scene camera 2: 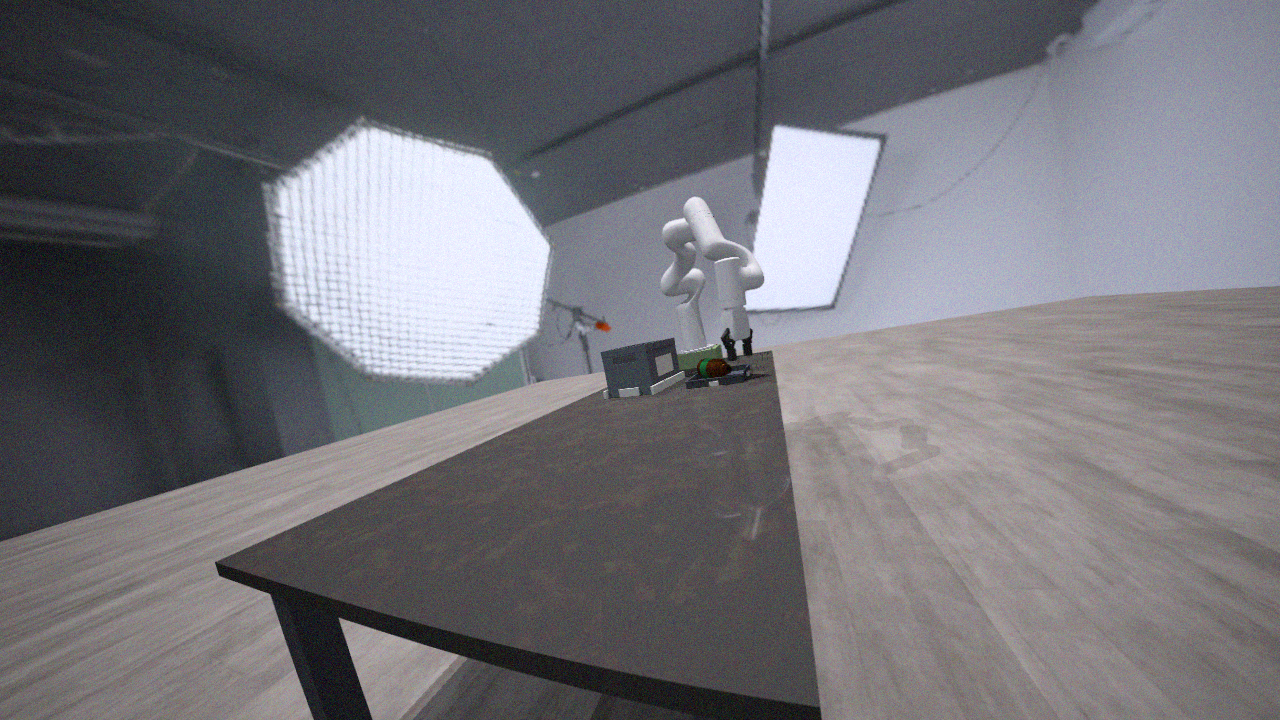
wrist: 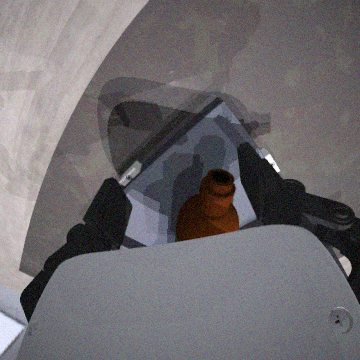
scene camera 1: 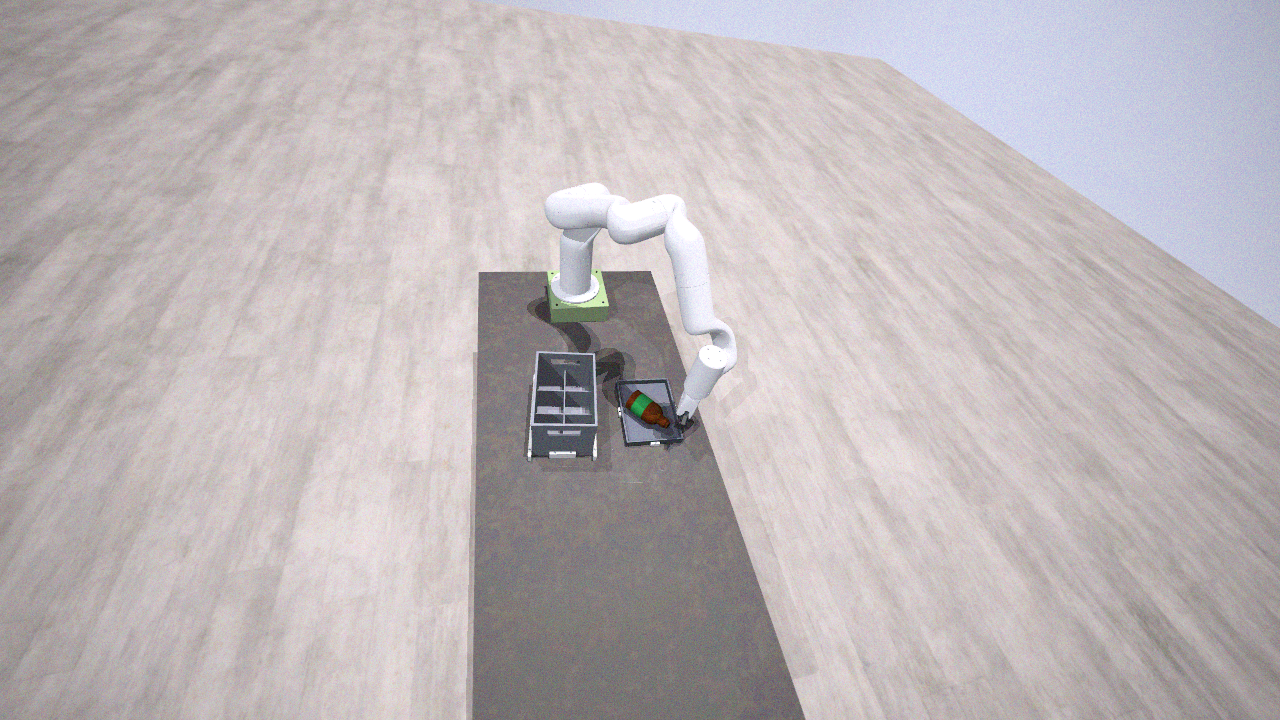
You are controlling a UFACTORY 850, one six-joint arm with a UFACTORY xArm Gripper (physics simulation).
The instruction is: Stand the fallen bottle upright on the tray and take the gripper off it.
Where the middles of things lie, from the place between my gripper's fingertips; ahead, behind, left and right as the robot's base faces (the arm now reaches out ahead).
Labels:
The brown bottle point(wrist: 210, 211) is 90 mm to the right of my hand, 80 mm behind it and 30 mm below it.

